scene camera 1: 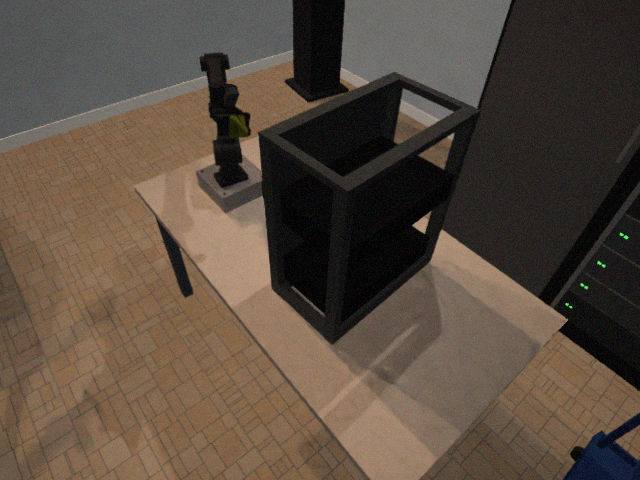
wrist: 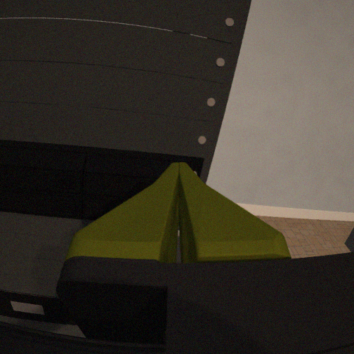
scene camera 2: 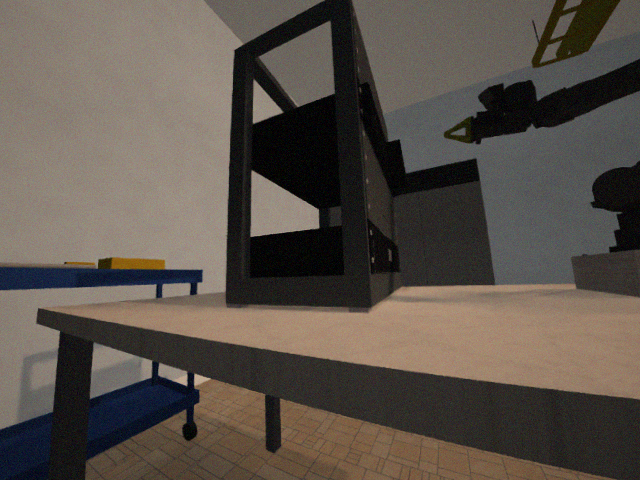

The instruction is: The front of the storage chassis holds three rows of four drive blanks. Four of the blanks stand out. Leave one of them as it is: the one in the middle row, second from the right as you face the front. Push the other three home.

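Seen in the pictures: gripper, fingertip midpoint: (scene camera 1: 247,134) (scene camera 2: 444,135); arm's base, origin of the base link: (scene camera 1: 231,177).
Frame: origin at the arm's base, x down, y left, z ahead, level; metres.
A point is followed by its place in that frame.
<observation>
The storage chassis appears to be the black unit (scene camera 1: 398,191) @(x -0.334, y 0.244, z 0.696 m) (scene camera 2: 294,149) @(x -0.246, y 0.394, z 0.584 m) (wrist: 40,182) in the upper part of the dark rack. Its front faces the arm and is hidden in scene camera 1. In the wrist view the front is a very dark band with faint seams; single blanks, and which of them stand out, cannot be told. My gripper (scene camera 2: 446,134) @(x -0.404, y -0.041, z 0.341 m) (wrist: 178,174) is shut and empty, its yellow-green fingertips together. It hangs in front of the rack, apart from it in scene camera 2. In the wrist view the fingers cover part of the band's right end.
The rack (scene camera 1: 339,258) @(x -0.325, y -0.028, z 0.816 m) (scene camera 2: 354,170) @(x -0.149, y 0.406, z 0.441 m) (wrist: 214,82) stands on the table (scene camera 1: 248,273) @(x 0.078, y -0.129, z 0.432 m) (scene camera 2: 491,335) @(x 0.079, y 0.474, z 0.284 m). Grey panels (wrist: 110,80) with a column of round screws lie above the band. A second black unit (scene camera 2: 297,253) @(x -0.023, y 0.399, z 0.577 m) sits low in the rack. A blue cart (scene camera 2: 149,276) stands behind the table.
</observation>
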